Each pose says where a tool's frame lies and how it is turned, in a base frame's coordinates. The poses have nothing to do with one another.
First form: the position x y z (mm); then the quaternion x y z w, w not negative.
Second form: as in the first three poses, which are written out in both.
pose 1, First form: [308.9 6.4 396.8 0.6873 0.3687 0.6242 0.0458]
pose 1, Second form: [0.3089 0.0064 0.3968 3.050 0.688 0.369 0.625]
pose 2, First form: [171.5 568.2 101.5 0.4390 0.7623 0.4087 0.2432]
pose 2, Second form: [0.1715 0.5682 0.1015 2.650 0.453 0.786 0.421]
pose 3, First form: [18.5 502.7 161.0 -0.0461 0.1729 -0.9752 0.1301]
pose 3, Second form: [0.0185 0.5027 0.1610 2.881 -0.046 0.174 -0.984]
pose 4, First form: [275.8 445.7 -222.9 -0.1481 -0.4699 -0.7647 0.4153]
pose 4, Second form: [0.2758 0.4457 -0.2229 2.285 -0.163 -0.517 -0.841]
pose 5, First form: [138.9 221.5 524.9 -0.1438 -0.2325 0.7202 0.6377]
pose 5, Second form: [0.1389 0.2215 0.5249 1.759 -0.187 -0.302 0.935]
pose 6, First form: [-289.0 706.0 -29.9 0.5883 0.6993 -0.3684 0.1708]
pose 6, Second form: [-0.2890 0.7060 -0.0299 2.798 0.597 0.710 -0.374]
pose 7, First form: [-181.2 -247.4 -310.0 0.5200 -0.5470 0.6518 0.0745]
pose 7, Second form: [-0.1812 -0.2474 -0.3100 2.992 0.521 -0.549 0.654]
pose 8, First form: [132.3 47.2 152.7 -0.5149 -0.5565 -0.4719 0.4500]
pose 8, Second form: [0.1323 0.0472 0.1527 2.208 -0.577 -0.623 -0.528]
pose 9, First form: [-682.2 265.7 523.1 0.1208 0.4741 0.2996 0.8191]
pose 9, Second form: [-0.6822 0.2657 0.5231 1.222 0.211 0.826 0.522]
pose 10, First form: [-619.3 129.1 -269.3 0.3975 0.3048 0.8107 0.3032]
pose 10, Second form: [-0.6193 0.1291 -0.2693 2.526 0.417 0.320 0.851]
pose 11, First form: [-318.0 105.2 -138.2 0.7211 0.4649 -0.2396 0.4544]
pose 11, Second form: [-0.3180 0.1052 -0.1382 2.198 0.809 0.522 -0.269]
